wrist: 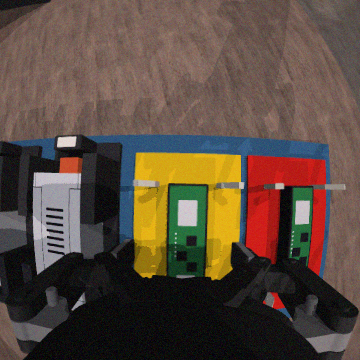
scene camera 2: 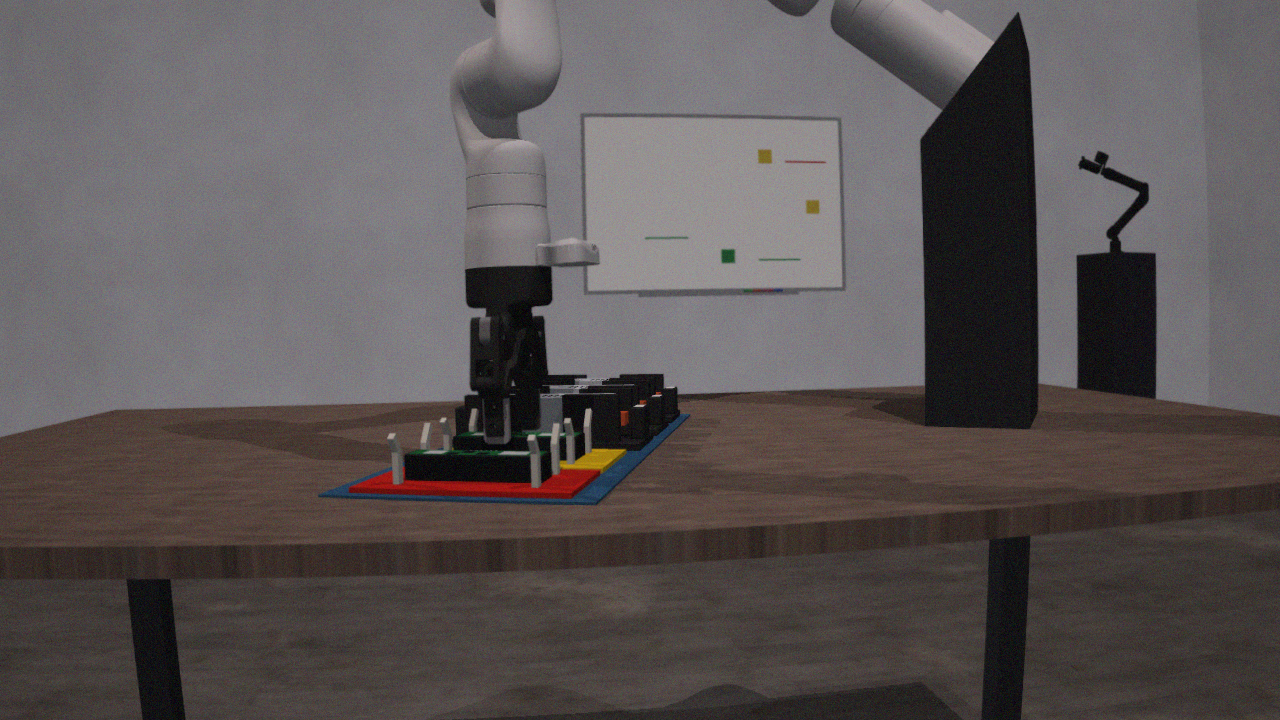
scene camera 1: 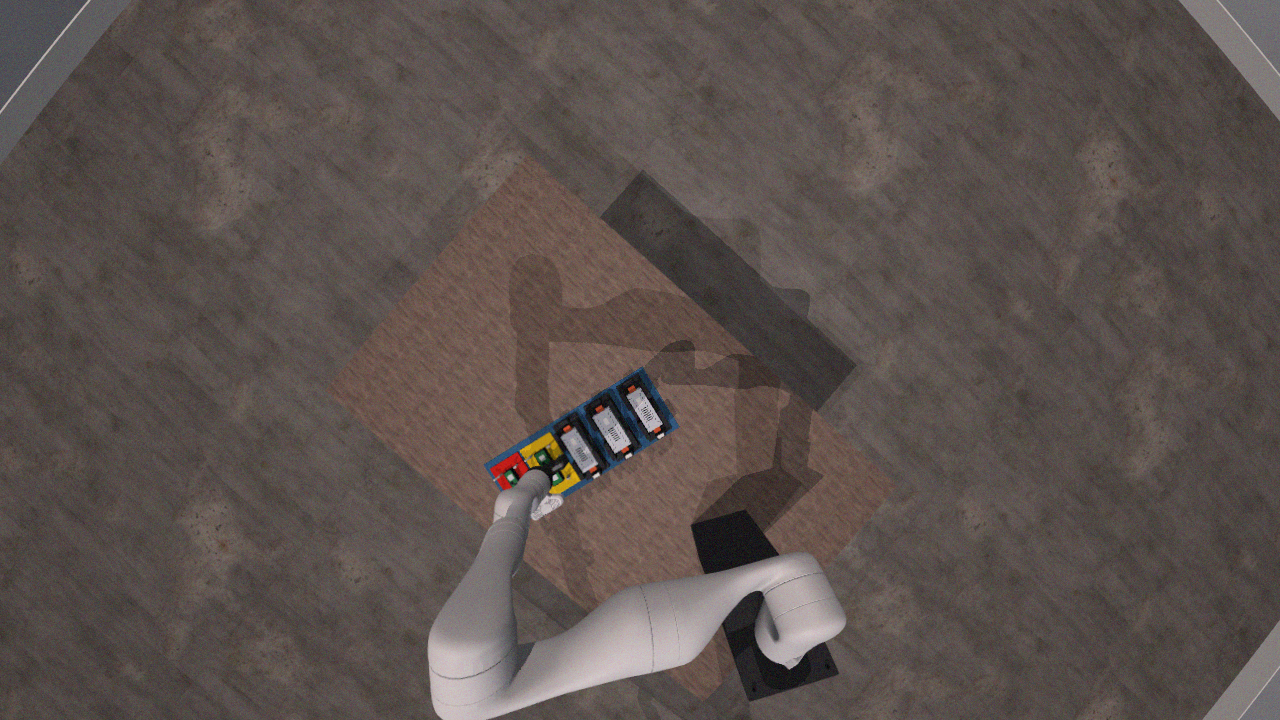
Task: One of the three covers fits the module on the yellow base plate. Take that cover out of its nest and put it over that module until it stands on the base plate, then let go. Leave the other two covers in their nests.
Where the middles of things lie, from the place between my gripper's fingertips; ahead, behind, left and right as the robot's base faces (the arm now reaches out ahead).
I see my gripper 10 mm to the right of the yellow base plate (scene camera 1: 554, 450) and 20 mm above it. Round my hand: red base plate (scene camera 2: 567, 484) (40 mm ahead, 100 mm to the left, 20 mm below).
